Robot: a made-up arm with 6 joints.
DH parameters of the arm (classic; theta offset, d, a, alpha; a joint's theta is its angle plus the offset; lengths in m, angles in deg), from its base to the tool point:
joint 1: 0 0.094 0 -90
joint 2: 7.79 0 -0.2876 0
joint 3: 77.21 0 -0.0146 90
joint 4: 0 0.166 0 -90
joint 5: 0 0 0.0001 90
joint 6: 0 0.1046 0 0
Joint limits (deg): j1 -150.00..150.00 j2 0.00..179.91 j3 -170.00..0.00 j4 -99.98..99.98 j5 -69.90..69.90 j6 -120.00..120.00
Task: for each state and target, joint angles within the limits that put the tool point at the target. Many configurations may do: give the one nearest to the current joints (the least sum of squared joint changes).
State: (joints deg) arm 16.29 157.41 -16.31 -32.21 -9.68 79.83
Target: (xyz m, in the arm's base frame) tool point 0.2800 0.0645 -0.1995
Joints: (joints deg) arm 9.41 177.37 -71.84 -27.26 -21.93 79.83
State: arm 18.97 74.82 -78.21 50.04 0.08 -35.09
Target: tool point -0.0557 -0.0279 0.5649
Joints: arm 19.03 44.03 -99.10 49.48 -5.99 -35.09
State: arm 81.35 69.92 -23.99 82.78 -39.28 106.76
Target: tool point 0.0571 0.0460 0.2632
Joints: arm 82.85 37.34 -20.00 83.03 -29.43 106.76
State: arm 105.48 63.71 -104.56 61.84 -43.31 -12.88
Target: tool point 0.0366 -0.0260 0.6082
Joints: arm 97.05 58.48 -116.22 53.63 -23.22 -12.88
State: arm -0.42 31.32 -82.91 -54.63 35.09 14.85
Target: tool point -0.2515 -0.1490 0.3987
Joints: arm 18.83 4.09 -94.74 -60.34 41.11 14.85
